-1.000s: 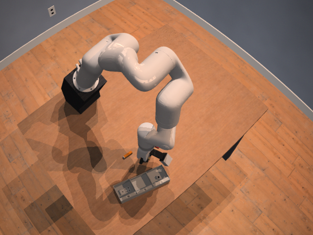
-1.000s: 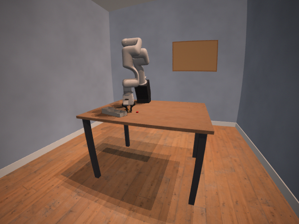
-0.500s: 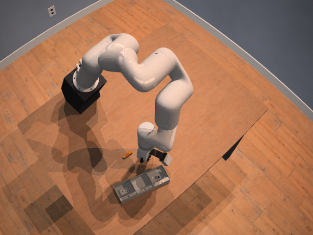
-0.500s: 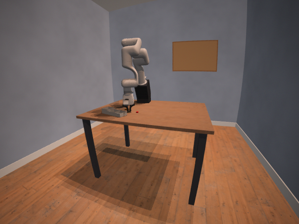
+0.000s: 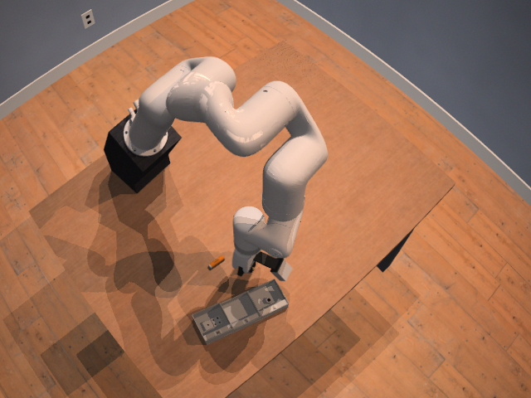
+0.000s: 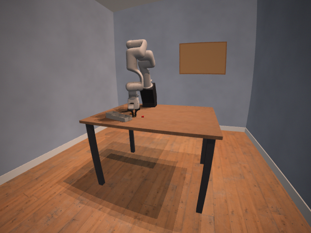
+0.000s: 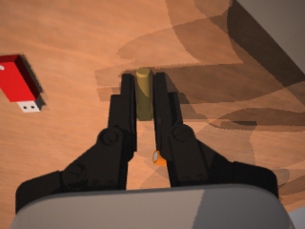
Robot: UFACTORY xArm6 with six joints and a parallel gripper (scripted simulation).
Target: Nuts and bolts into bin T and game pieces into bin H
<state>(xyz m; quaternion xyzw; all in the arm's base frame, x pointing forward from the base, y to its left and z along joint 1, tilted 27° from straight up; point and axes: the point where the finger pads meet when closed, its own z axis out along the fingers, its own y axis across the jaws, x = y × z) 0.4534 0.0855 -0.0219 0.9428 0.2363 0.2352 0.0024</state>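
My gripper is now 12 cm short of the grey hex nut, 1 cm to the left of it and 1 cm above it. Round my hand: orange cylinder (6 cm behind, 7 cm to the right, 1 cm below); then brass bolt (1 cm behind, 2 cm below); then red USB stick (3 cm behind, 7 cm to the left, 2 cm below).
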